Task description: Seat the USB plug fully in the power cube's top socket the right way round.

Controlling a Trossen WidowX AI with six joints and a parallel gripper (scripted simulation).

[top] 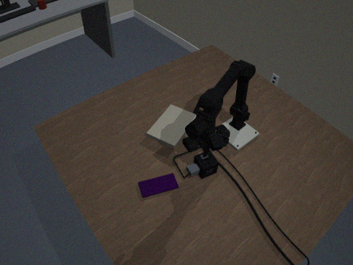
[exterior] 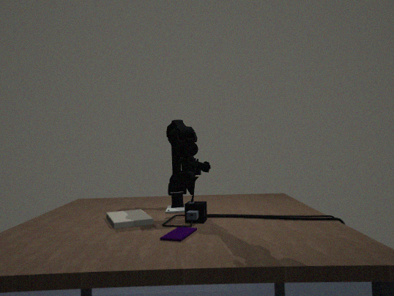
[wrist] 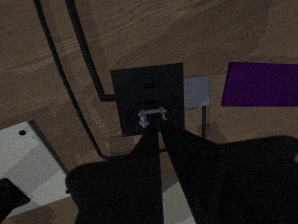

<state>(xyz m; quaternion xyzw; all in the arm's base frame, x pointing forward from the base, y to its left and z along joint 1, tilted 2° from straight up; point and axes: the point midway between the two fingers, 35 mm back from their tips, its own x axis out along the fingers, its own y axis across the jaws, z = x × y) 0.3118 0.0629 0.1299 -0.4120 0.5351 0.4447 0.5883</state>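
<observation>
My gripper tip is 2 cm above the silver USB plug. Round my gripper tip: purple flat card (21 cm ahead, 10 cm below, 6 cm to the right); pale flat box (27 cm to the right, 10 cm below, 6 cm behind); silver socket (4 cm below).
</observation>
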